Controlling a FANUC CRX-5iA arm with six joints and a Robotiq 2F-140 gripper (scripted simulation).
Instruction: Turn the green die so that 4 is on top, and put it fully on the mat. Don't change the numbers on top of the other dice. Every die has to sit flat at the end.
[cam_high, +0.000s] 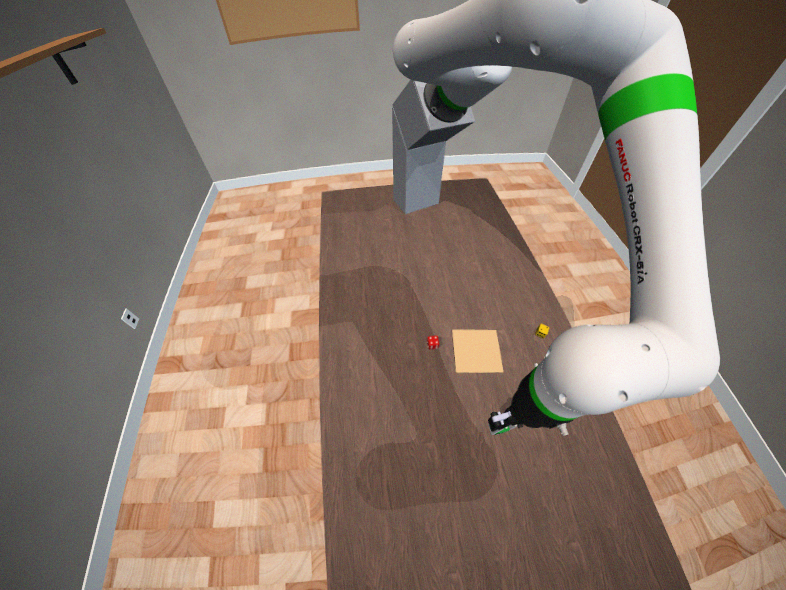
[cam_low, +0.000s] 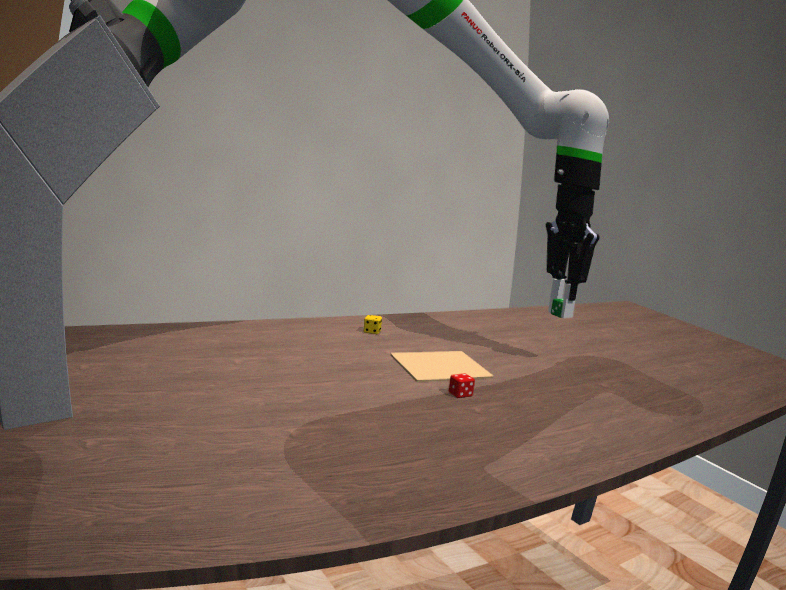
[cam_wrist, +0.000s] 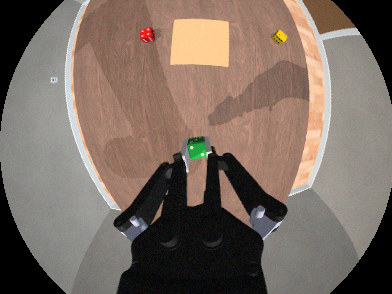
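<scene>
My hand is 240 mm past the tan mat, 10 mm to the right of it and 120 mm above it. Round my hand: yellow die (300 mm behind, 220 mm to the left, 110 mm below); then green die (20 mm below); then red die (270 mm behind, 130 mm to the right, 110 mm below).
</scene>
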